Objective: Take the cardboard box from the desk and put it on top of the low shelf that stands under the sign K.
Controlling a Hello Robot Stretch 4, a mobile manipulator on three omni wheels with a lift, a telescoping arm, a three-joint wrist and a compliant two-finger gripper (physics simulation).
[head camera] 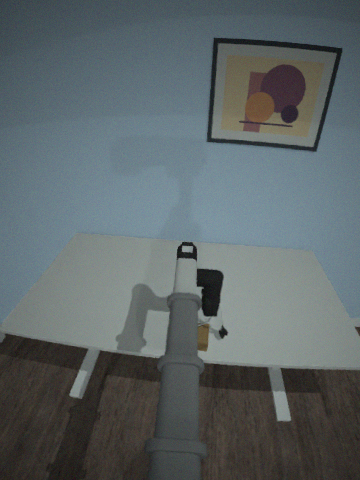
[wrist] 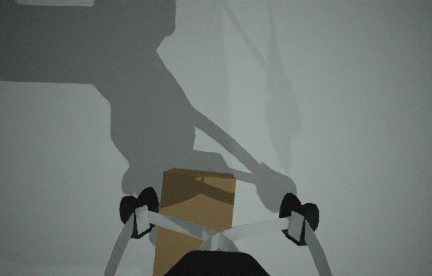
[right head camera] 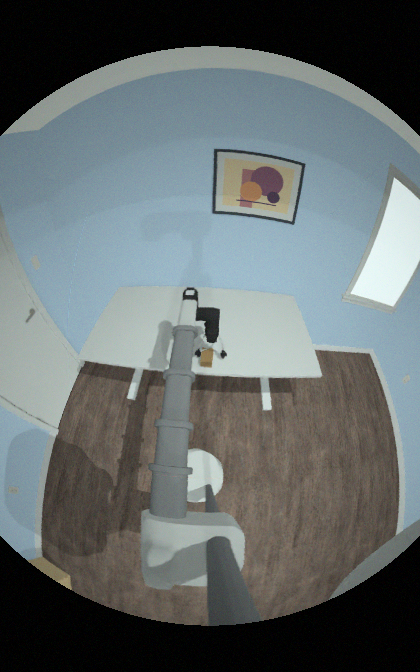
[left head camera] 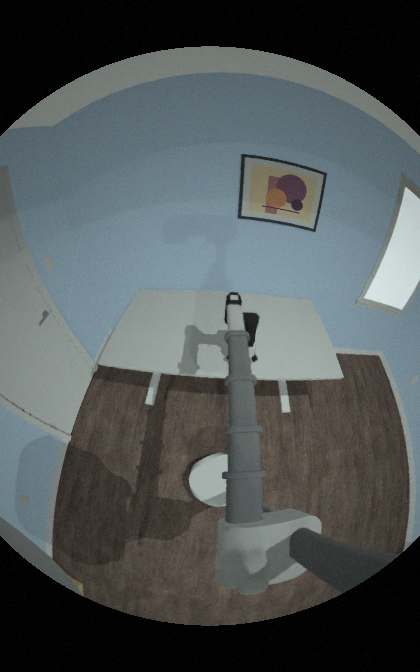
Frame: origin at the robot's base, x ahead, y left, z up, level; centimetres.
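Seen in the pictures: gripper, fingertip midpoint: (head camera: 205, 335) (wrist: 218, 206).
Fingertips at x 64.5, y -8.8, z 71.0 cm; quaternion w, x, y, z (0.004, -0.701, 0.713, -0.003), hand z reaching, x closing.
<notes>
A point is followed by its place in that frame.
The cardboard box (head camera: 203, 337) {x 61.2, y -7.8, z 74.3 cm} (right head camera: 206, 358) (wrist: 200, 209) {x 64.9, y -7.3, z 74.3 cm} is a small brown block on the white desk (head camera: 280, 300) {x 85.8, y -45.3, z 69.3 cm} (left head camera: 285, 345) (right head camera: 260, 340) (wrist: 360, 125) {x 72.6, y -23.0, z 69.3 cm}, near its front edge. The arm hides it in the left head view. My gripper (right head camera: 210, 353) (wrist: 218, 206) {x 64.5, y -8.8, z 71.0 cm} is open over the box. In the wrist view the left fingertip appears close to the box's left side, and the right fingertip stands farther out with a wider gap. The fingertips' height against the box is hard to tell. The low shelf and the sign K do not show.
A framed picture (head camera: 274, 95) {x 130.5, y -36.2, z 152.0 cm} (left head camera: 282, 193) (right head camera: 258, 186) hangs on the blue wall behind the desk. A white round object (left head camera: 207, 480) (right head camera: 205, 475) is low down beside the arm. A door (left head camera: 30, 350) is at the left. A yellowish block (right head camera: 52, 572) shows at the lower left.
</notes>
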